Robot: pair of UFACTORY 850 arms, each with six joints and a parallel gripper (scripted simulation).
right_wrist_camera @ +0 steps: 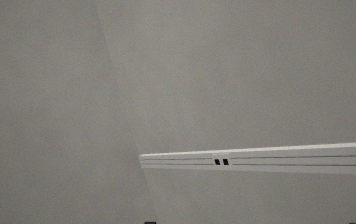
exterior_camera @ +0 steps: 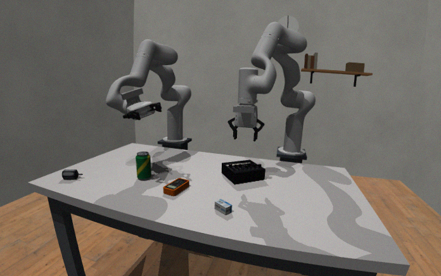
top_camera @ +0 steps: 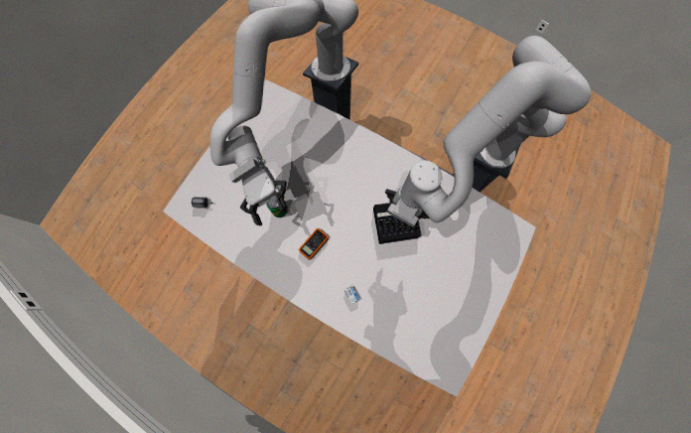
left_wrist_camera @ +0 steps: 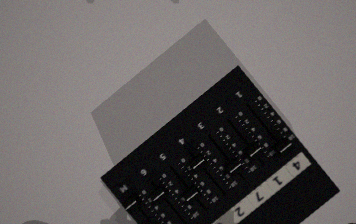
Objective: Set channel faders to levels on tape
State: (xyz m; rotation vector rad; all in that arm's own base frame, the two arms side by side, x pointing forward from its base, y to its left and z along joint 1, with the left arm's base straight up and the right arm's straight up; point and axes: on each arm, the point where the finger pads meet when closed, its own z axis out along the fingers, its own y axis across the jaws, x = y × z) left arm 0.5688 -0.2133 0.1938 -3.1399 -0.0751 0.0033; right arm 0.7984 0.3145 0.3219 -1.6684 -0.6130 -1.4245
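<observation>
The fader 6 lies 10 mm behind my left hand, 50 mm to the left of it and 130 mm below it. The rest, counted from my left hand: fader 4: 20 mm ahead, 20 mm to the left, 130 mm below; fader 5: 10 mm behind, 20 mm to the left, 130 mm below; fader 3: 20 mm ahead, 10 mm to the right, 130 mm below.
</observation>
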